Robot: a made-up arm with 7 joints. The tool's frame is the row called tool. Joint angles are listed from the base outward. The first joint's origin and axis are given. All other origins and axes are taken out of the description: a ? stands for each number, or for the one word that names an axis. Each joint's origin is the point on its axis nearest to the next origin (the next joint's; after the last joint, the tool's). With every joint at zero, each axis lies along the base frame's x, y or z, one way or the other. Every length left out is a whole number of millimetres.
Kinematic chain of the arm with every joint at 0, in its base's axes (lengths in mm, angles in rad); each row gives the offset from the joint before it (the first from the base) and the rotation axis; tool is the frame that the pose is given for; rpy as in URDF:
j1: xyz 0 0 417 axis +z
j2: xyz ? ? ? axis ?
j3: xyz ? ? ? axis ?
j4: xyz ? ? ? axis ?
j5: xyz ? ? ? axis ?
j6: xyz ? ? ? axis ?
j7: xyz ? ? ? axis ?
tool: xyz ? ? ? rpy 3.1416 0 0
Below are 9 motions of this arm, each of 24 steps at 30 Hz.
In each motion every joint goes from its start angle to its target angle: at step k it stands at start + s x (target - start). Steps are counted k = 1, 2, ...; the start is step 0. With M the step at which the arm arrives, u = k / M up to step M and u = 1 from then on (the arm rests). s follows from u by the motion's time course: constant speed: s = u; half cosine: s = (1 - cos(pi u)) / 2; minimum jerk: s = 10 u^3 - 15 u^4 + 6 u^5.
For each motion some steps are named. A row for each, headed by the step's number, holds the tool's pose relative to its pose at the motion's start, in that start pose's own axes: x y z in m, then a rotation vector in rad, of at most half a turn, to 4 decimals.
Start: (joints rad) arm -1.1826 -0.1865 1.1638 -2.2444 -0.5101 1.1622 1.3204
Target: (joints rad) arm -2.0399 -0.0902 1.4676 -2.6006 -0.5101 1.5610 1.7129
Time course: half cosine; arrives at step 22
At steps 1, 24:
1: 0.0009 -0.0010 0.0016 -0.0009 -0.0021 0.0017
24: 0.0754 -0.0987 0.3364 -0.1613 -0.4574 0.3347

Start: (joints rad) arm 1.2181 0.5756 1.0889 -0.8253 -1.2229 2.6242 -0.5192
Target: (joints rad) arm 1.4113 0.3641 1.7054 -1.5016 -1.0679 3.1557 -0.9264
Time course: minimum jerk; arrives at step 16
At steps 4, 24:
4: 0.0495 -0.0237 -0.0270 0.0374 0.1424 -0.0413
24: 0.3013 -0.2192 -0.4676 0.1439 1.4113 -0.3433

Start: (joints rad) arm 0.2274 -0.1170 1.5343 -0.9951 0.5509 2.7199 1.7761
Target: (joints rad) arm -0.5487 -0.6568 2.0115 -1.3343 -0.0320 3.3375 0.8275
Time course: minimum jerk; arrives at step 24
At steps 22, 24:
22: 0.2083 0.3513 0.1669 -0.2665 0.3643 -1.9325
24: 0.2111 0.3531 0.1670 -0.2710 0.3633 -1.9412

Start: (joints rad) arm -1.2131 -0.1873 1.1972 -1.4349 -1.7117 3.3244 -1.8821
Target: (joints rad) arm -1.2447 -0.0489 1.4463 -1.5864 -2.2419 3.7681 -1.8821
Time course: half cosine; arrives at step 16
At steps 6, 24:
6: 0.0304 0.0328 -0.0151 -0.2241 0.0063 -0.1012
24: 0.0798 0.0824 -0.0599 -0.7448 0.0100 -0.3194

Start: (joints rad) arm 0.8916 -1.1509 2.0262 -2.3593 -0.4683 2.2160 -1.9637
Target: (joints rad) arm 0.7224 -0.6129 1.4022 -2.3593 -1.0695 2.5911 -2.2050
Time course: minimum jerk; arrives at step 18
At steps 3, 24:
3: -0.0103 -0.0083 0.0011 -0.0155 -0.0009 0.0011
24: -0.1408 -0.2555 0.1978 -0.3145 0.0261 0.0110

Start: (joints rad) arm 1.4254 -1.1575 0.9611 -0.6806 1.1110 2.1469 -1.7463
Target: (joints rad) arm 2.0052 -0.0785 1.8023 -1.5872 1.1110 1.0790 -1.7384
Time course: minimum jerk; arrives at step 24
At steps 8, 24:
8: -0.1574 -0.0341 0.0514 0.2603 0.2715 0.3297
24: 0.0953 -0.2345 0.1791 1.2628 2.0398 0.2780

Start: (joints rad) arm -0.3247 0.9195 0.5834 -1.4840 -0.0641 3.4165 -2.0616
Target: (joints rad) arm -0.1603 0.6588 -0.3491 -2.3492 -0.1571 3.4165 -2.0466
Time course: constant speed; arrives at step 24
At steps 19, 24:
19: -0.1769 -0.2919 -0.1370 0.7481 -0.2615 -0.1944
24: -0.2207 -0.3430 -0.2234 0.9200 -0.3523 -0.1438

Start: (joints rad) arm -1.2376 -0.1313 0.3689 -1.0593 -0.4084 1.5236 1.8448
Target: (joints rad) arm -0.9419 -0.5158 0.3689 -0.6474 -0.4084 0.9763 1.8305
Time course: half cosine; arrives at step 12
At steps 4, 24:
4: 0.0181 0.0475 -0.1237 0.0651 -0.0400 0.0049
24: 0.1622 0.2867 -0.3989 0.2326 -0.2367 0.0205

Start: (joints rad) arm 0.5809 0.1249 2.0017 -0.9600 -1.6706 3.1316 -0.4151
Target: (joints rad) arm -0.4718 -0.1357 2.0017 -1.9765 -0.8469 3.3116 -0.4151
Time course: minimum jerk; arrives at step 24
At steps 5, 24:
5: -0.0033 -0.0359 0.0090 0.0748 0.0004 0.0004
24: -0.3643 -0.5186 -0.2214 1.0149 -0.8282 0.3755

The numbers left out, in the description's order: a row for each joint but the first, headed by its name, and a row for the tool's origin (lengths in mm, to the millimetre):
j2: xyz 0 0 0, axis +y
j3: xyz 0 0 239, axis +z
j4: xyz 119 0 0, axis -y
j5: xyz -98 0 457, axis +z
j6: xyz 0 0 0, axis -y
j7: xyz 131 0 0, axis -z
tool: xyz 0 0 0

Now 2 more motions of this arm.
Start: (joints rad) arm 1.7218 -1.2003 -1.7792 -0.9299 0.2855 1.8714 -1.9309
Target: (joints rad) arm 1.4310 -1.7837 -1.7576 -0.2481 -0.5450 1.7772 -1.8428
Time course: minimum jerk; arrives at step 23
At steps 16, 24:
16: -0.2234 -0.2680 -0.4586 -0.4196 -0.6179 0.4373
24: -0.2552 -0.3697 -0.5198 -0.4663 -0.7343 0.5986

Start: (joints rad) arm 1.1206 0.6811 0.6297 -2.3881 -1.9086 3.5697 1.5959
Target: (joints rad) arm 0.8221 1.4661 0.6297 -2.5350 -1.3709 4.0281 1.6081
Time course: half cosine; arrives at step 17
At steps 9, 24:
9: -0.0646 0.0368 0.0277 0.5099 0.0393 0.6850
24: -0.1243 0.0358 0.0531 0.9007 0.1439 1.2467

